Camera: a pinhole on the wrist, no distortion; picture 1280 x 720 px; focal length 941.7 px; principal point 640.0 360.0 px. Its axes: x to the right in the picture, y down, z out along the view. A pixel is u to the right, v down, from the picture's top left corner.
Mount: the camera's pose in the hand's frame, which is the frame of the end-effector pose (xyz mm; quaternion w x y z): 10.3 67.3 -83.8 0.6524 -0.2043 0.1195 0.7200
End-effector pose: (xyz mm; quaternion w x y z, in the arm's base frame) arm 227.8 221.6 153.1 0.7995 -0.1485 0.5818 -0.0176
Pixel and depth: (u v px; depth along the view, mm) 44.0 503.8 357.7
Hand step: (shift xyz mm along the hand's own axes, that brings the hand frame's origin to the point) -78.3 16.0 330.6
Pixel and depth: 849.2 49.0 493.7
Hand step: 96.0 401.1 320.6
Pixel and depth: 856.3 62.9 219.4
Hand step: 45.1 216.7 94.9
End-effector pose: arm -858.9 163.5 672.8 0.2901 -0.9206 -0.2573 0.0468
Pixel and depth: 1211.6 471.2 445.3
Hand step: -120.9 497.0 185.0
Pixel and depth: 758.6 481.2 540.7
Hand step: -137.7 356.7 359.1
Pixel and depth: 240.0 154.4 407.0
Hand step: 53.1 102.5 363.8
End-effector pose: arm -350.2 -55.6 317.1 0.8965 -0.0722 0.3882 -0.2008
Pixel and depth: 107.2 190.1 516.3
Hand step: 50.0 44.8 514.9
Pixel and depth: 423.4 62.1 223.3
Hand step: 52.6 128.0 144.3
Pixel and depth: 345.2 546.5 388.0
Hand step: -111.4 120.1 308.1
